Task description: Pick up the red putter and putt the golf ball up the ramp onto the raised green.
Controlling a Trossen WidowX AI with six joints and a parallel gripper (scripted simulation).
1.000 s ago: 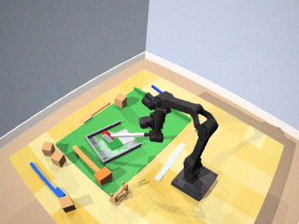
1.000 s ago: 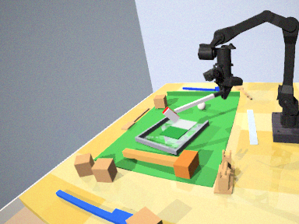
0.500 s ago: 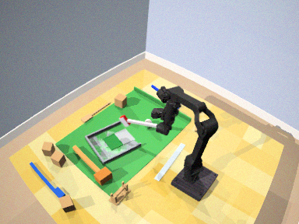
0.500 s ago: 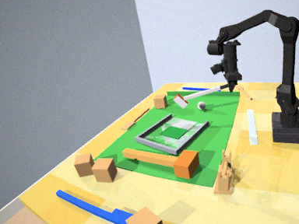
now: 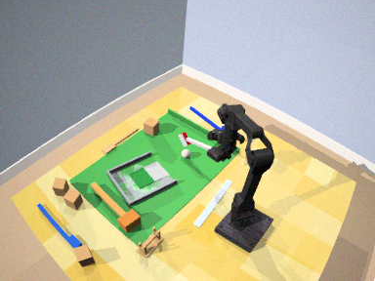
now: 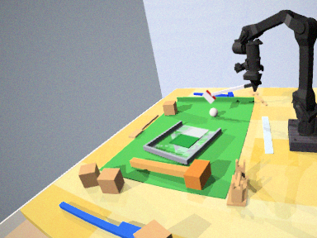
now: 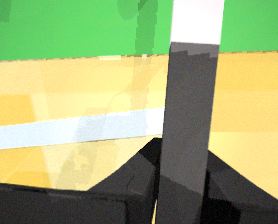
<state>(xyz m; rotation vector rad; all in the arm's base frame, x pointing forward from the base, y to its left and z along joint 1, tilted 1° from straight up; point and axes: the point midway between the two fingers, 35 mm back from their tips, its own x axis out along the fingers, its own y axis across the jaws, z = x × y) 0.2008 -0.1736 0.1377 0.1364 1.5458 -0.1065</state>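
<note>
Now: the white strip 5 cm behind my gripper tip, 12 cm to the left of it and 14 cm below it. From my gripper tip the other things lie so: wooden stand (3 cm ahead, 46 cm to the left, 10 cm below); then white golf ball (21 cm ahead, 3 cm to the right, 11 cm below); then red putter (12 cm ahead, 1 cm to the right).
</note>
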